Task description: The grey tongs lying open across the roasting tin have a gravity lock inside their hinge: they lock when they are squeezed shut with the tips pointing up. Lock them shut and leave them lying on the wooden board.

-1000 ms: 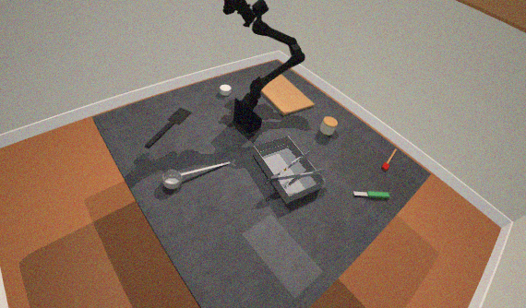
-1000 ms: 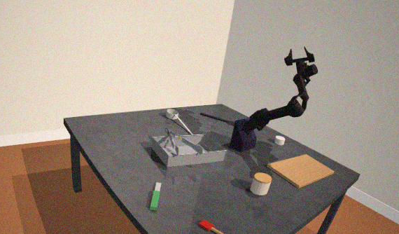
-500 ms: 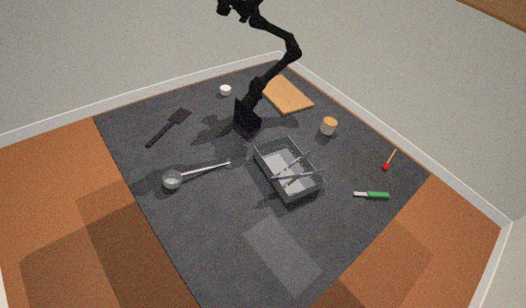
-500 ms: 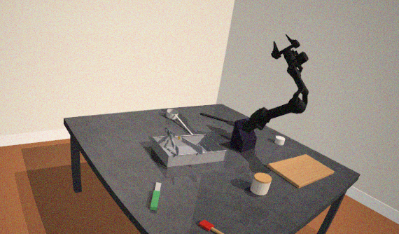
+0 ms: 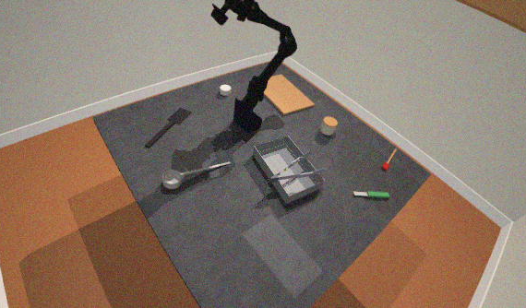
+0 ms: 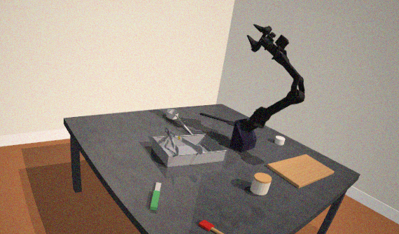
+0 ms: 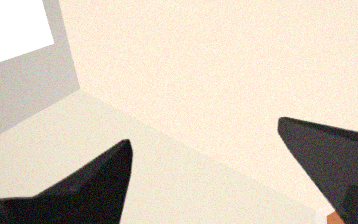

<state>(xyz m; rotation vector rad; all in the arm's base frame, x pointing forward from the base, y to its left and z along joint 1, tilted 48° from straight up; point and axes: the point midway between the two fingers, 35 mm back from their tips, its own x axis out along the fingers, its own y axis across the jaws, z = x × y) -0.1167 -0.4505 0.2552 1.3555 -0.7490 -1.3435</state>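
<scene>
Now: the grey roasting tin 420 mm ahead of my gripper tip, 50 mm to the left of it and 620 mm below it. Also, from my gripper tip: white puck: 200 mm behind, 250 mm to the left, 630 mm below; wooden board: 20 mm ahead, 530 mm to the left, 640 mm below; black spatula: 170 mm behind, 160 mm to the right, 640 mm below.
</scene>
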